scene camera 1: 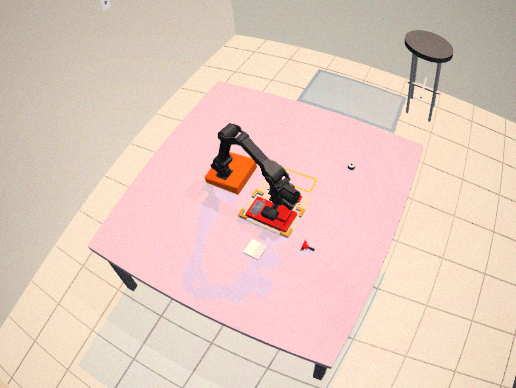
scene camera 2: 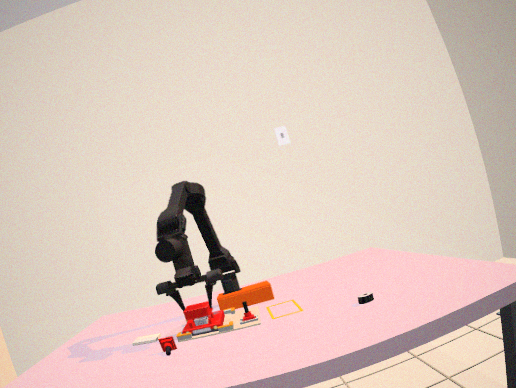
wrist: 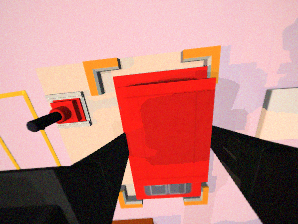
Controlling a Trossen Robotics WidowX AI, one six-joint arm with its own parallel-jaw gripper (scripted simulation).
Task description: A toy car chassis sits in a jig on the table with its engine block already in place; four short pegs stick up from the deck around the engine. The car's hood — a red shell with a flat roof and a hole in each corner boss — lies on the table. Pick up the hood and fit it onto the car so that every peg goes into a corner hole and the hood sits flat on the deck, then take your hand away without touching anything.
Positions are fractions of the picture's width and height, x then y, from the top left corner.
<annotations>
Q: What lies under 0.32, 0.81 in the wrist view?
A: The gripper.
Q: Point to a red hood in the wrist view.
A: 0.57, 0.56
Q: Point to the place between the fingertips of the gripper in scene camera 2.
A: At 0.38, 0.80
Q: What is the gripper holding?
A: A red hood.
</annotations>
